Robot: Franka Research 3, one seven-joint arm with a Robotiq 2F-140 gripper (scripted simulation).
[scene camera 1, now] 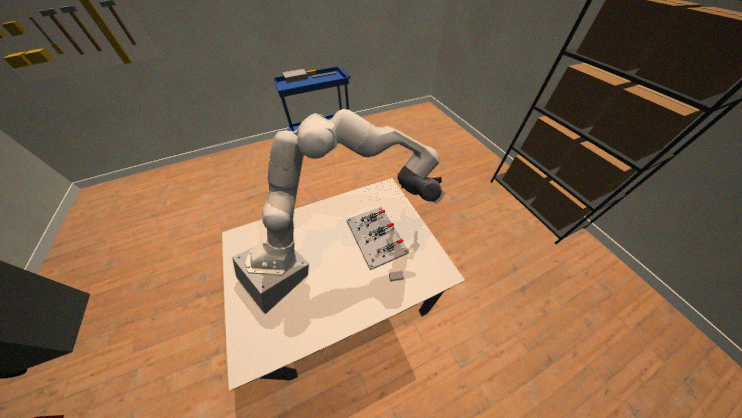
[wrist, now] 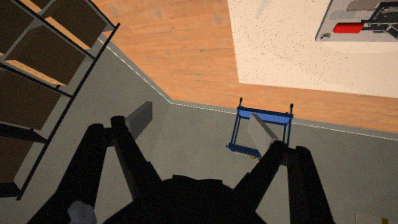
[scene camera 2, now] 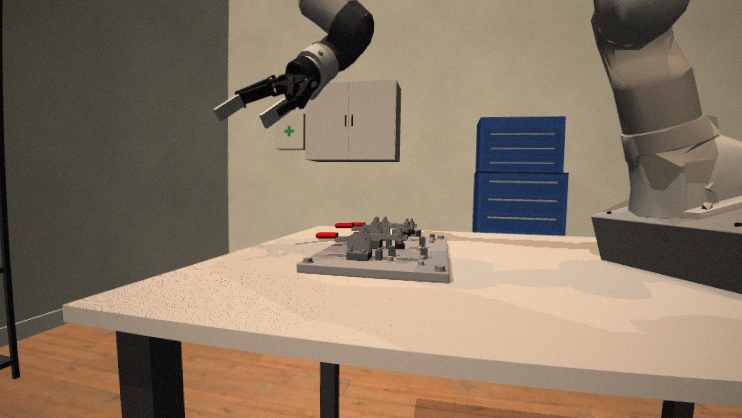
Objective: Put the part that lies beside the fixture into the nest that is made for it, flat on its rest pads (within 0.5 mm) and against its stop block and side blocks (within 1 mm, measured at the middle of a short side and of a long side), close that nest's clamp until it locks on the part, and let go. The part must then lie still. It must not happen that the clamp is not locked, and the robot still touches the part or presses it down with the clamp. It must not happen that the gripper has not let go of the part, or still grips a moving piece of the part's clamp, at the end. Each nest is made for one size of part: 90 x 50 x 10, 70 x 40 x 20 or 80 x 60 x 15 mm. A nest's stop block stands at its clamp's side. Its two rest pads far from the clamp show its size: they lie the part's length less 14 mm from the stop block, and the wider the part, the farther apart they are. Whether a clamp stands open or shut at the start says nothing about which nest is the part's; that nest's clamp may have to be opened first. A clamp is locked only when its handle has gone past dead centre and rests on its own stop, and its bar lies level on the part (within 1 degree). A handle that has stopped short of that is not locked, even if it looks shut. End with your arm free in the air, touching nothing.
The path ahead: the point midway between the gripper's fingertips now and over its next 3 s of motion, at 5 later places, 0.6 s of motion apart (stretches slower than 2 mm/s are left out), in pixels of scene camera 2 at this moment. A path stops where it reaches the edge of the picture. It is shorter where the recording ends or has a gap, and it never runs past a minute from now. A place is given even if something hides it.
My gripper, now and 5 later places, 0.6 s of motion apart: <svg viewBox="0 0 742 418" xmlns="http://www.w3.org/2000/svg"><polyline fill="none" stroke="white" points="238,118 262,117 288,120 318,127 349,135 380,144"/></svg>
